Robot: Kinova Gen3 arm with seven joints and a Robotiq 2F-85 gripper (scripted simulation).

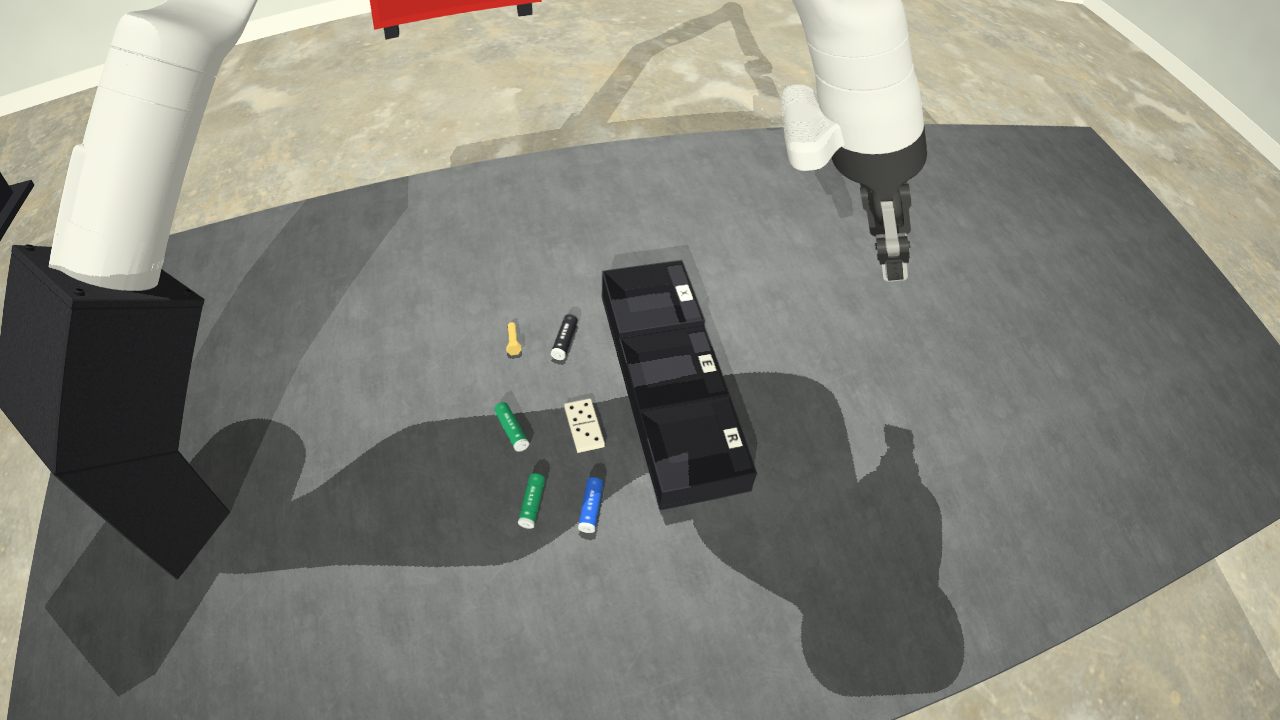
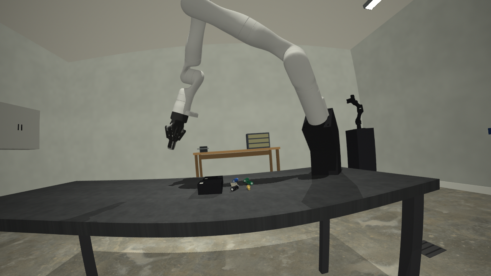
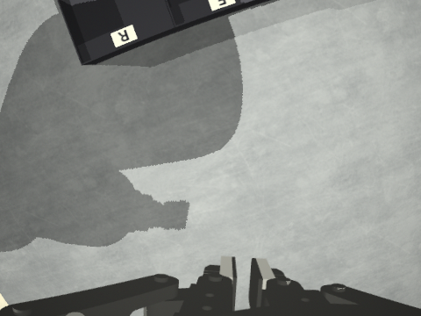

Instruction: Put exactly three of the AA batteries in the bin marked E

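Right now my hand is 17 cm past the black bin marked E, 17 cm above it and 3 cm to the right of it. From my hand the other things lie so: white domino (26 cm behind, 18 cm below); blue AA battery (27 cm behind, 18 cm below, 9 cm to the right); black AA battery (26 cm behind, 18 cm below, 10 cm to the left).
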